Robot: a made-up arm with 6 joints.
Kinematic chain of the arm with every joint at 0, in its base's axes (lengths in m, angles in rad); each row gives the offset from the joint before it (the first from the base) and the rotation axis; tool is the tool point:
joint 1: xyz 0 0 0.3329 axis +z
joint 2: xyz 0 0 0 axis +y
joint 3: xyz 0 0 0.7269 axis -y
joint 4: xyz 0 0 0 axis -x
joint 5: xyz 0.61 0 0 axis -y
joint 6: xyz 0 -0.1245 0 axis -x
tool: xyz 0 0 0
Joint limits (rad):
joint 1: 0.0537..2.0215
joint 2: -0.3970..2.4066
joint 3: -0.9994..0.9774
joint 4: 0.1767..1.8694
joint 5: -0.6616..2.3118
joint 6: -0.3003..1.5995
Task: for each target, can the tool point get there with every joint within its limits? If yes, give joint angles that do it. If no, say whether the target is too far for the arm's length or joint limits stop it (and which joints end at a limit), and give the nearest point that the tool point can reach.
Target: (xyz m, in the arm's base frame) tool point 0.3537 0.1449 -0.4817
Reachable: yes | joints 0.4668 1.9471 -0.3135 1.3291 1.0870 0.6402
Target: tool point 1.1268 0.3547 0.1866
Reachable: yes | joints 0.3055 1.2432 0.3850 1.5658 0.3065 0.4943
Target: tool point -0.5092 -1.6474 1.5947
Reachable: no: too far | nearest point -0.0839 -0.2715 1.6258 | short by 1.441 m
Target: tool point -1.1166 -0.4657 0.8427
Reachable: no: joint limits stop it (at a limit: joint 1, joint 2, joint 3, joint 4) | nearest point -0.1589 0.2442 0.7557 | short by 1.195 m
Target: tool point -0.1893 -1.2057 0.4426
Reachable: no: joint limits stop it (at a limit: joint 2, joint 3, joint 4) | nearest point -0.0252 -0.1608 -0.0680 | short by 1.175 m
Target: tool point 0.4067 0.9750 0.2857
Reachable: yes | joints 1.2495 1.0083 0.0694 0.8943 -0.0644 0.1725
